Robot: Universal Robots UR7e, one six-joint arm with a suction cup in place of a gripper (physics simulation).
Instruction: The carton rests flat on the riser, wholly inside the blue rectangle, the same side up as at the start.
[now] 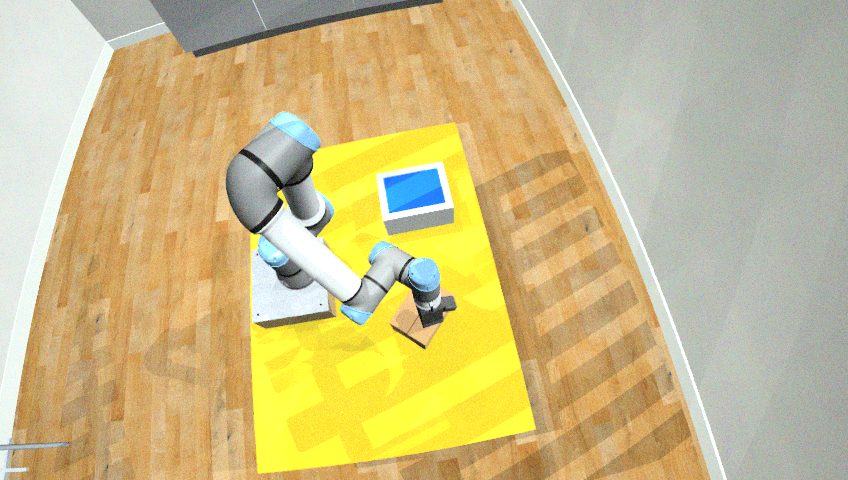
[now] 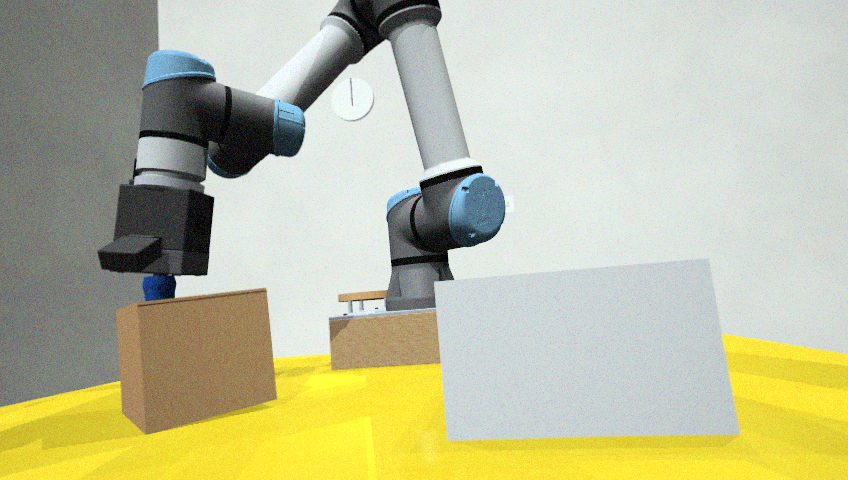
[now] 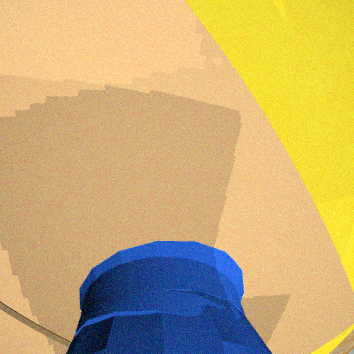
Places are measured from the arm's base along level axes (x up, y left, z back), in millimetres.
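Pixels of known places: hand, tool point: (image 3: 165,251); arm's base, link origin: (image 1: 298,268) (image 2: 423,307).
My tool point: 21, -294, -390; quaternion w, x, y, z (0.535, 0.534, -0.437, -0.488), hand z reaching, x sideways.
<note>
For each thing: its top centre in the pictures, then the offset to it from my tool point, as dx, dy, dz. Level surfaces: height alone.
- brown carton, top centre: (image 3: 21,345) (image 2: 192,295) (image 1: 421,308) +18, +35, +16
- yellow mat, surface height: dx -120
- white riser, top centre: (image 2: 548,277) (image 1: 413,189) +0, +460, -69
The brown carton (image 1: 411,331) (image 2: 194,358) (image 3: 140,53) stands on the yellow mat (image 1: 385,406) (image 2: 414,456), in front of the robot base. My gripper, the blue suction cup (image 1: 428,320) (image 2: 158,288) (image 3: 161,277), is right at the carton's top face, off to one side of its middle; it holds nothing. The white riser (image 1: 417,222) (image 2: 582,351) stands apart at the far side of the mat. Its blue rectangle (image 1: 414,190) on top is bare.
The robot's grey base plate (image 1: 283,307) sits at the mat's left edge, with the arm's elbow reaching over the mat toward the carton. A wooden floor surrounds the mat. A dark cabinet (image 1: 265,17) stands at the far wall.
</note>
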